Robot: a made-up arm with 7 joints. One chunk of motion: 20 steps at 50 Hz.
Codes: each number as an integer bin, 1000 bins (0 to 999) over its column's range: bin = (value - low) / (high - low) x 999, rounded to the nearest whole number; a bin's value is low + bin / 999 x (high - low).
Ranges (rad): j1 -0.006..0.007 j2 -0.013..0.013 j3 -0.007..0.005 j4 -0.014..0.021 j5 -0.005..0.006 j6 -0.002..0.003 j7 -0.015..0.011
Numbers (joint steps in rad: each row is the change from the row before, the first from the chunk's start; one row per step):
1: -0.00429 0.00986 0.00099 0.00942 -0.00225 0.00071 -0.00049
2: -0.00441 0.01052 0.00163 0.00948 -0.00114 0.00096 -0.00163
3: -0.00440 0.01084 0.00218 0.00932 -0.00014 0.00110 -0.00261
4: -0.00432 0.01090 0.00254 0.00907 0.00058 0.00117 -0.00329
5: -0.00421 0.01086 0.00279 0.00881 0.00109 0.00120 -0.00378
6: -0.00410 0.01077 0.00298 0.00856 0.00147 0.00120 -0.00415
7: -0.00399 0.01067 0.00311 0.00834 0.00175 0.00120 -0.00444
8: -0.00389 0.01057 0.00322 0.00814 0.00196 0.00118 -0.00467
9: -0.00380 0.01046 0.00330 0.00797 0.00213 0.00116 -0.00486
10: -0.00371 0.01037 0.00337 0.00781 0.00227 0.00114 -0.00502
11: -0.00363 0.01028 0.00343 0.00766 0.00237 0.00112 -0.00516
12: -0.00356 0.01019 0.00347 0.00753 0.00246 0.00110 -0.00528
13: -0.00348 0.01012 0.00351 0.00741 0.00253 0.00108 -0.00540
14: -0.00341 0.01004 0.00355 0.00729 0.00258 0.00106 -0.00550
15: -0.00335 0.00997 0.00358 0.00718 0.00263 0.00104 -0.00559
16: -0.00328 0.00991 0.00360 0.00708 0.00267 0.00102 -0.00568
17: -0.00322 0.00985 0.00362 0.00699 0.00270 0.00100 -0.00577
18: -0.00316 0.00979 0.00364 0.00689 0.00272 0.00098 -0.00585
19: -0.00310 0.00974 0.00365 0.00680 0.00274 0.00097 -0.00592
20: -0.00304 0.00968 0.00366 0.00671 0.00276 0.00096 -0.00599
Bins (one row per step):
1: 131 878 665 668 250 541 558
2: 122 904 718 670 351 591 514
3: 123 916 764 666 441 619 476
4: 129 918 794 658 507 633 450
5: 138 917 815 651 553 639 431
6: 146 913 831 644 588 639 417
7: 154 909 842 638 613 639 406
8: 162 906 851 632 632 635 397
9: 169 901 857 627 648 631 390
10: 176 898 863 623 660 627 383
11: 182 894 868 618 669 623 378
12: 188 891 872 615 678 619 373
13: 194 888 875 611 684 615 369
14: 199 885 878 608 688 611 365
15: 204 883 881 605 693 607 362
16: 209 880 882 602 697 603 358
17: 214 878 884 599 699 599 355
18: 218 876 886 596 701 595 352
19: 223 874 887 594 703 593 349
20: 227 871 887 591 705 591 346

